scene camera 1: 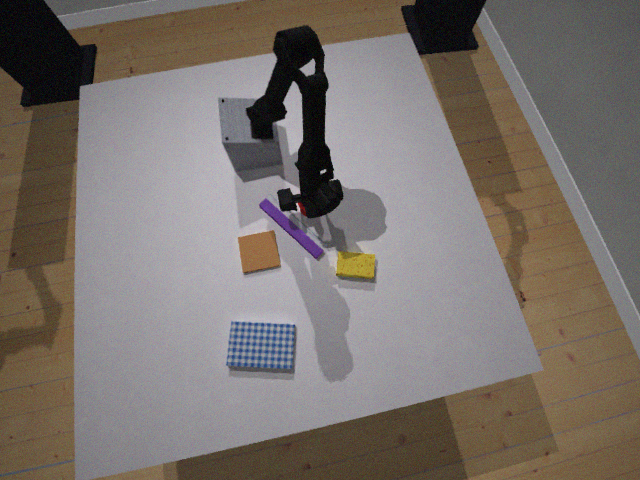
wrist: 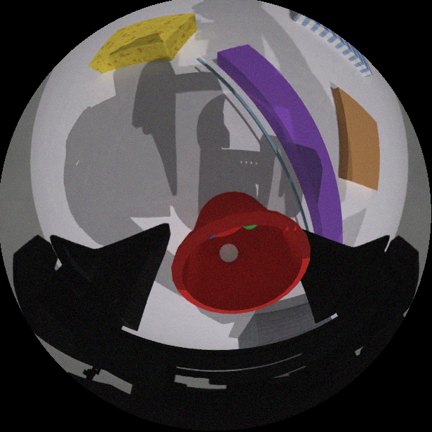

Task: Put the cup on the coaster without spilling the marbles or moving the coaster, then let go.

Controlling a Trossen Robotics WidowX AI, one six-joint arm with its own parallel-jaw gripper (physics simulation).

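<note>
The red cup shows mostly under the gripper in the scene view. In the wrist view I look into its mouth; parts of a blue marble and a green marble show inside near the far wall, with a round grey spot near the middle. My gripper is open, its fingers on either side of the cup; the right finger meets the rim in the wrist view, and contact is unclear. The flat orange-brown square coaster lies apart from the cup, beyond the purple bar.
A long purple bar lies between cup and coaster, with a thin clear teal-edged piece along its near side. A yellow sponge and a blue checked block lie farther out. A grey box stands at the arm's base.
</note>
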